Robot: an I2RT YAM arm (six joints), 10 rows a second.
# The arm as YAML. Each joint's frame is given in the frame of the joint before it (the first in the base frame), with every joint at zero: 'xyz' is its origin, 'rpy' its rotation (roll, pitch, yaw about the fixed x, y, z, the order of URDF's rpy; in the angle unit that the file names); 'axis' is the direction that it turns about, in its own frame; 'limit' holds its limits. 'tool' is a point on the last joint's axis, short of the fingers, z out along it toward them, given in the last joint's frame.
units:
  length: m
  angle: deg
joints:
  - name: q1
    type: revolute
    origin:
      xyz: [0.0, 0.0, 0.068]
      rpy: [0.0, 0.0, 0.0]
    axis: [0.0, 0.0, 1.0]
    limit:
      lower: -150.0
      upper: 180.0
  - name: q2
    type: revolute
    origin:
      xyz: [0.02, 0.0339, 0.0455]
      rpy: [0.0, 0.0, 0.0]
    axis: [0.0, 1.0, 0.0]
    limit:
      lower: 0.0
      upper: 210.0
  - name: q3
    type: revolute
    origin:
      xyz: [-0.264, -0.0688, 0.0]
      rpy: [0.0, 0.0, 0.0]
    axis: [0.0, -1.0, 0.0]
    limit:
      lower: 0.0
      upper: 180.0
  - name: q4
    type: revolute
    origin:
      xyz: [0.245, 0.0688, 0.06]
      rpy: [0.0, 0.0, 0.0]
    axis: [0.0, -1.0, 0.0]
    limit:
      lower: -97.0
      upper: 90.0
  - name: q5
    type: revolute
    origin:
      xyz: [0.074, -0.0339, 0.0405]
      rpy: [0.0, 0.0, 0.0]
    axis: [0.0, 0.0, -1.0]
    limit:
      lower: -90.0
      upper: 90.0
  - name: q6
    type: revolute
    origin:
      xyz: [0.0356, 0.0, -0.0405]
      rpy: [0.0, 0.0, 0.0]
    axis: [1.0, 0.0, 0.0]
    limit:
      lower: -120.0
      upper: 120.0
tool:
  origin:
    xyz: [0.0, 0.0, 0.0]
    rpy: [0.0, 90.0, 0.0]
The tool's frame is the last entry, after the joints.
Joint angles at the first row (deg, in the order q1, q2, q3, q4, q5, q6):
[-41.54 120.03 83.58 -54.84 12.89 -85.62]
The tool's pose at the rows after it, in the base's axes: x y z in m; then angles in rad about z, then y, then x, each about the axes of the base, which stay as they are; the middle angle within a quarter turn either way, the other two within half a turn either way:
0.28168 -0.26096 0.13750 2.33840 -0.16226 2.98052
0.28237 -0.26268 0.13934 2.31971 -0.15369 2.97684
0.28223 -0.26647 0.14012 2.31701 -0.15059 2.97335
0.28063 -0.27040 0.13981 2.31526 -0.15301 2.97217
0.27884 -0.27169 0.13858 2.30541 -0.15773 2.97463
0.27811 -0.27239 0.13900 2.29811 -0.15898 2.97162
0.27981 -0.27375 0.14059 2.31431 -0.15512 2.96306
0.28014 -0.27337 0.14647 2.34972 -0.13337 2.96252
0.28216 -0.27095 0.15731 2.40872 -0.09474 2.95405
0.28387 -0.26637 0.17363 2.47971 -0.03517 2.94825
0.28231 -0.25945 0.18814 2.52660 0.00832 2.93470
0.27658 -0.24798 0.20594 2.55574 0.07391 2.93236
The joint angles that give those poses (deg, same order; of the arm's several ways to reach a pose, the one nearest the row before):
[-41.61 120.08 84.00 -54.84 13.04 -86.78]
[-41.75 120.05 84.42 -54.73 12.88 -88.07]
[-42.18 120.35 85.08 -54.73 12.91 -88.70]
[-42.75 120.67 85.49 -54.76 13.05 -89.36]
[-43.07 120.78 85.36 -54.74 13.13 -90.20]
[-43.20 120.70 85.34 -54.70 13.30 -90.74]
[-43.16 120.83 85.92 -54.66 13.51 -89.81]
[-43.15 119.98 86.05 -54.67 12.69 -87.99]
[-42.79 118.39 86.20 -54.49 11.56 -84.61]
[-42.31 115.86 86.25 -54.37 9.54 -80.54]
[-41.80 112.90 85.26 -54.04 8.49 -77.70]
[-41.29 108.38 83.01 -53.48 6.14 -75.90]

